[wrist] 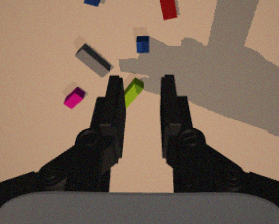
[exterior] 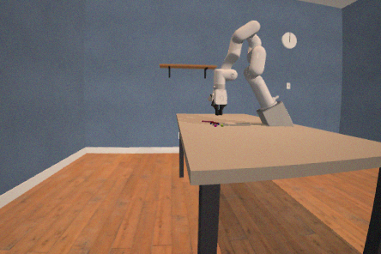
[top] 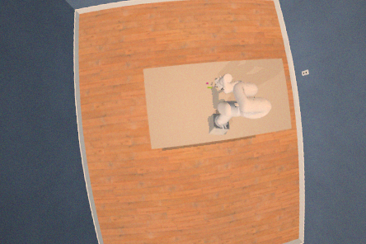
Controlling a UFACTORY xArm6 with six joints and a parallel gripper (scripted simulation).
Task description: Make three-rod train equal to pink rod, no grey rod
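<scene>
Now: the grey rod 4 cm ahead of my hand, 3 cm to the left of it and 8 cm below it. From my hand the other things lie so: red rod: 1 cm ahead, 6 cm to the right, 8 cm below; then lime rod: 6 cm to the left, 8 cm below; then magenta rod: 5 cm ahead, 8 cm to the left, 8 cm below.
</scene>
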